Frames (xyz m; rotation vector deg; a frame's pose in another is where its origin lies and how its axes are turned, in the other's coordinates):
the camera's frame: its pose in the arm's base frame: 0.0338 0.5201 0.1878 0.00 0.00 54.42
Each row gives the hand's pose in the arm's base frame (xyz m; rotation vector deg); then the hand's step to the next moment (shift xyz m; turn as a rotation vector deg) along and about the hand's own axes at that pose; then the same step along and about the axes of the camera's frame.
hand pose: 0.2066 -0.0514 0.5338 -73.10 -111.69 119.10
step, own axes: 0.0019 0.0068 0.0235 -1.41 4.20 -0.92
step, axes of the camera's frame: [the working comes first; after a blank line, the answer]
step, axes of the arm's base frame: -0.0110 -0.0199 -0.0094 3.54 -0.91 -2.67

-0.0225 -0.0026 -0.0094 1.32 -3.41 -2.67
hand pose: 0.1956 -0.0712 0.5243 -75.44 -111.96 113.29
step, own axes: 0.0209 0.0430 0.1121 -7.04 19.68 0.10
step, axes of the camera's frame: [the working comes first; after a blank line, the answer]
step, axes of the arm's base frame: -0.0579 -0.0843 -0.0662 14.25 -7.97 -13.05

-0.1023 -0.0019 -0.0662 1.81 -16.23 -13.05
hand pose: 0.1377 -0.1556 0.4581 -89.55 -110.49 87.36
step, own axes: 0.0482 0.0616 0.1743 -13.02 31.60 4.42
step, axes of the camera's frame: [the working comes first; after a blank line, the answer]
step, axes of the arm's base frame: -0.1064 -0.0652 -0.1446 20.58 -16.60 -22.10

-0.1150 0.0486 -0.1446 -1.53 -26.40 -22.10
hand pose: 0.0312 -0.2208 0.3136 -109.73 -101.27 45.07
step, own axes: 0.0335 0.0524 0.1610 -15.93 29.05 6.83
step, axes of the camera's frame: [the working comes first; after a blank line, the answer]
step, axes of the arm's base frame: -0.0644 0.0159 -0.1593 16.97 -19.39 -21.91

-0.0245 0.0617 -0.1593 -5.90 -25.09 -21.91
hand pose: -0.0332 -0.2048 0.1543 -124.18 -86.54 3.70
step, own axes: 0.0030 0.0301 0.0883 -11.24 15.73 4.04
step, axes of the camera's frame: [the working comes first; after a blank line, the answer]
step, axes of the arm's base frame: -0.0002 0.0271 -0.0893 8.08 -12.71 -12.78

0.0219 0.0159 -0.0893 -5.64 -13.96 -12.78
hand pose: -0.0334 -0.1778 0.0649 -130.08 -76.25 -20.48
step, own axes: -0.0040 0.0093 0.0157 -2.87 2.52 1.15
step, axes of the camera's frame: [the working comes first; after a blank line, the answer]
step, axes of the arm's base frame: 0.0059 0.0015 -0.0177 0.76 -2.57 -2.96

0.0046 -0.0039 -0.0177 -1.65 -2.11 -2.96
